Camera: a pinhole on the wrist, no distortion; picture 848 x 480 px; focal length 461.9 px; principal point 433.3 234.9 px. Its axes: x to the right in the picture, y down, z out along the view. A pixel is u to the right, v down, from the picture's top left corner.
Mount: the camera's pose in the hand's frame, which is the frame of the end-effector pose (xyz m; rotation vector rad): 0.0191 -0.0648 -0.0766 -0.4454 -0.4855 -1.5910
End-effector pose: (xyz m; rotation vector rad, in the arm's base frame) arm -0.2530 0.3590 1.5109 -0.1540 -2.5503 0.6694
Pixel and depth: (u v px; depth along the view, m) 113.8 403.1 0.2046
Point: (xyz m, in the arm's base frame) -0.3544 0.5157 1.4629
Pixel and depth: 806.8 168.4 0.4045
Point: -0.4102 0.0609 1.2037
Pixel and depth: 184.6 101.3 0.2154
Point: -0.2422 0.4707 1.3932
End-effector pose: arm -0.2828 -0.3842 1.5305 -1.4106 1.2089 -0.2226
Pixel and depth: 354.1 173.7 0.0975
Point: -0.2857 -0.3918 1.5252
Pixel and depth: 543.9 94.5 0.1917
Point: -0.2280 -0.2848 1.5170
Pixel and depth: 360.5 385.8 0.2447
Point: -0.2093 -0.3674 1.3691
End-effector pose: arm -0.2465 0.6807 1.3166 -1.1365 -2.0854 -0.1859
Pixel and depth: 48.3 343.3 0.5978
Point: 0.1284 1.2782 1.1963
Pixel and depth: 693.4 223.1 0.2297
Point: -0.3817 0.7392 1.1950
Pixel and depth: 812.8 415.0 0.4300
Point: -0.6597 0.9255 1.1036
